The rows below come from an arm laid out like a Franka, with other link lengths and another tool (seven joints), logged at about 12 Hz.
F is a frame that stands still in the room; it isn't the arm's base.
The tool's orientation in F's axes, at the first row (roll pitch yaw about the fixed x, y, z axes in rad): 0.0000, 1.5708, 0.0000
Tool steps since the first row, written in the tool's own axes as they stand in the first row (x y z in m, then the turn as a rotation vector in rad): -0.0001, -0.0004, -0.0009, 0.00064, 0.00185, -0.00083; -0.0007, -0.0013, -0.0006, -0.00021, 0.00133, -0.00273; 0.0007, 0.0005, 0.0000, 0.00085, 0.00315, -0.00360; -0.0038, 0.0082, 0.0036, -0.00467, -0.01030, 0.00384; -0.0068, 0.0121, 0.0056, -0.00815, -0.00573, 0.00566; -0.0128, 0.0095, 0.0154, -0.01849, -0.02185, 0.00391; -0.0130, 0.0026, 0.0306, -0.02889, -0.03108, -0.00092; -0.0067, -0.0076, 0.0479, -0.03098, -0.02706, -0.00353; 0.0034, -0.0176, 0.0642, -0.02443, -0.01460, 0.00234; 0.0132, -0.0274, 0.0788, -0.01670, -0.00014, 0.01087
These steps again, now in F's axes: -0.0009, -0.0004, 0.0001, -0.00083, 0.00185, -0.00064; -0.0006, -0.0013, 0.0007, -0.00273, 0.00133, 0.00021; 0.0000, 0.0005, -0.0007, -0.00360, 0.00315, -0.00085; 0.0036, 0.0082, 0.0038, 0.00384, -0.01030, 0.00467; 0.0056, 0.0121, 0.0068, 0.00566, -0.00573, 0.00815; 0.0154, 0.0095, 0.0128, 0.00391, -0.02185, 0.01849; 0.0306, 0.0026, 0.0130, -0.00092, -0.03108, 0.02889; 0.0479, -0.0076, 0.0067, -0.00353, -0.02706, 0.03098; 0.0642, -0.0176, -0.0034, 0.00234, -0.01460, 0.02443; 0.0788, -0.0274, -0.0132, 0.01087, -0.00014, 0.01670
